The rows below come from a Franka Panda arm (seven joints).
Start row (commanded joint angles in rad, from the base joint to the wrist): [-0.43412, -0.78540, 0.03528, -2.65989, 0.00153, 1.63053, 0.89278]
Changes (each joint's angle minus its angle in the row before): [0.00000, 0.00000, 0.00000, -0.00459, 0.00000, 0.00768, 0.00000]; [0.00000, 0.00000, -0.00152, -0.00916, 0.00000, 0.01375, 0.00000]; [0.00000, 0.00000, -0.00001, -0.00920, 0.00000, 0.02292, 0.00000]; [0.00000, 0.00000, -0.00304, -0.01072, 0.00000, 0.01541, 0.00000]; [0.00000, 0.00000, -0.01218, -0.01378, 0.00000, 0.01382, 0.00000]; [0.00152, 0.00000, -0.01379, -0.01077, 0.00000, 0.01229, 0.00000]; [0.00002, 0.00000, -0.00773, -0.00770, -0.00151, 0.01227, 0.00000]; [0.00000, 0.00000, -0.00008, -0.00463, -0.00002, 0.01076, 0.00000]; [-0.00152, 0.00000, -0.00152, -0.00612, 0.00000, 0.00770, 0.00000]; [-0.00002, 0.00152, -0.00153, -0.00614, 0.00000, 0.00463, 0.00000]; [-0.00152, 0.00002, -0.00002, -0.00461, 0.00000, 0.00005, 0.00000]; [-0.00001, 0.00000, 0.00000, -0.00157, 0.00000, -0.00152, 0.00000]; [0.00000, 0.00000, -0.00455, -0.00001, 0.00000, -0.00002, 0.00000]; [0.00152, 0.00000, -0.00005, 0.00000, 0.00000, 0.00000, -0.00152]
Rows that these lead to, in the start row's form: [-0.43412, -0.78540, 0.03528, -2.66448, 0.00153, 1.63821, 0.89278]; [-0.43412, -0.78540, 0.03376, -2.67364, 0.00153, 1.65196, 0.89278]; [-0.43412, -0.78540, 0.03375, -2.68284, 0.00153, 1.67488, 0.89278]; [-0.43412, -0.78540, 0.03071, -2.69356, 0.00153, 1.69029, 0.89278]; [-0.43412, -0.78540, 0.01853, -2.70734, 0.00153, 1.70411, 0.89278]; [-0.43260, -0.78540, 0.00474, -2.71811, 0.00153, 1.71640, 0.89278]; [-0.43258, -0.78540, -0.00299, -2.72581, 0.00002, 1.72867, 0.89278]; [-0.43258, -0.78540, -0.00307, -2.73044, 0.00000, 1.73943, 0.89278]; [-0.43410, -0.78540, -0.00459, -2.73656, 0.00000, 1.74713, 0.89278]; [-0.43412, -0.78388, -0.00612, -2.74270, 0.00000, 1.75176, 0.89278]; [-0.43564, -0.78386, -0.00614, -2.74731, 0.00000, 1.75181, 0.89278]; [-0.43565, -0.78386, -0.00614, -2.74888, 0.00000, 1.75029, 0.89278]; [-0.43565, -0.78386, -0.01069, -2.74889, 0.00000, 1.75027, 0.89278]; [-0.43413, -0.78386, -0.01074, -2.74889, 0.00000, 1.75027, 0.89126]
